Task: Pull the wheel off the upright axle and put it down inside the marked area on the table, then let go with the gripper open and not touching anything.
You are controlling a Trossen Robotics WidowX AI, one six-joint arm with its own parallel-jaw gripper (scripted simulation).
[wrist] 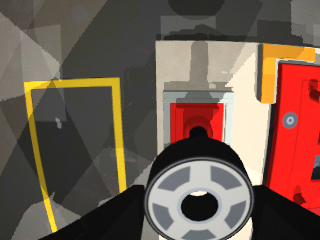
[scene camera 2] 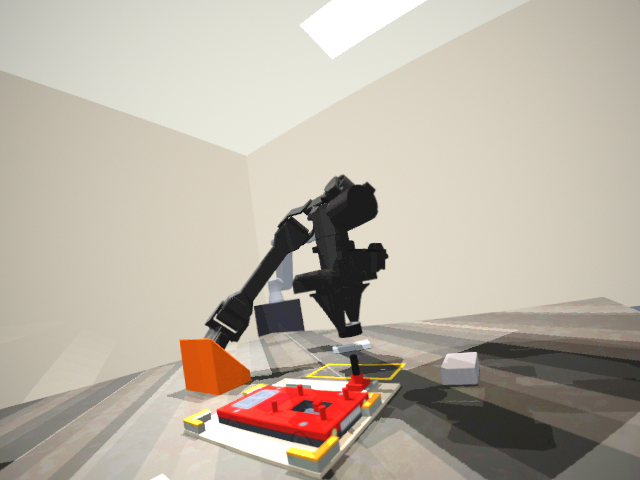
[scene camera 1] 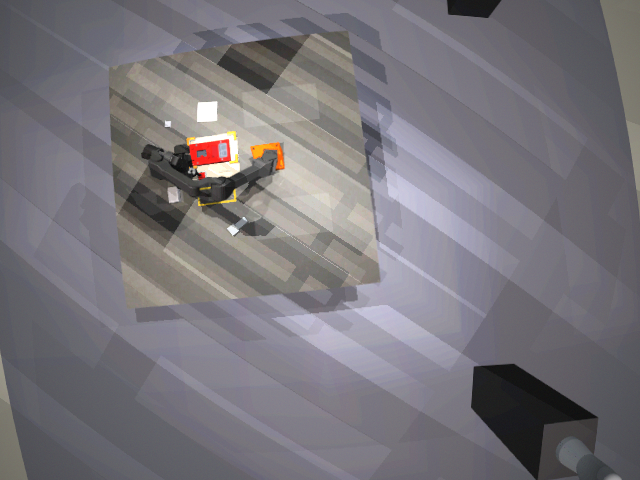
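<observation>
Gripper holding a black wheel; the gripper appears in the wrist view as well. An upright axle is also visible.
</observation>
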